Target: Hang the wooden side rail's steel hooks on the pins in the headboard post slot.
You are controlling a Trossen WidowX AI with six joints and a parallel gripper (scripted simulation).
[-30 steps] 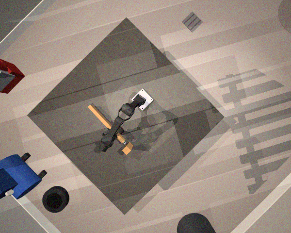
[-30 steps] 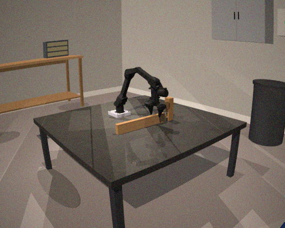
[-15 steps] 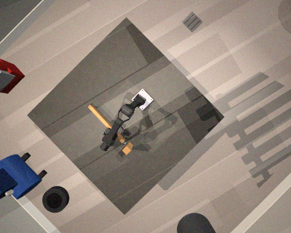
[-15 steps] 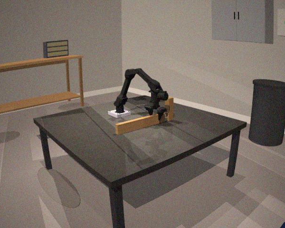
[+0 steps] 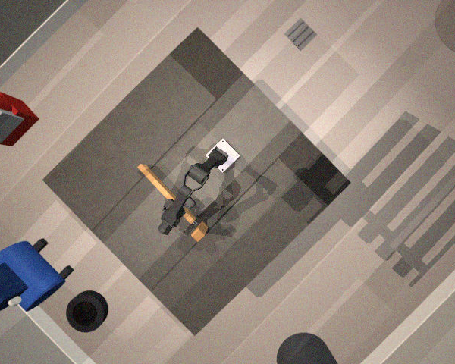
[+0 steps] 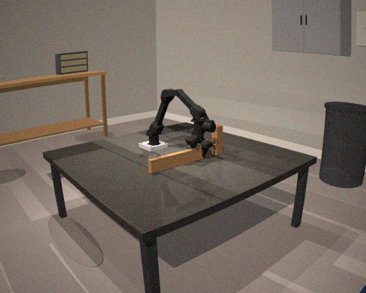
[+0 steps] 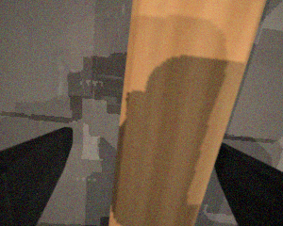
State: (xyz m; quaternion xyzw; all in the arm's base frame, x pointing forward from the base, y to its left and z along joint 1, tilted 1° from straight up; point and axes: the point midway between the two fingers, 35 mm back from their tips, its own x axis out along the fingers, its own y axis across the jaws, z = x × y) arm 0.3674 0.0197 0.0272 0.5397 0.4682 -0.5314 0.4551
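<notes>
Now: gripper tip 2 cm short of the headboard post, 15 cm to the right of it and 6 cm below it.
</notes>
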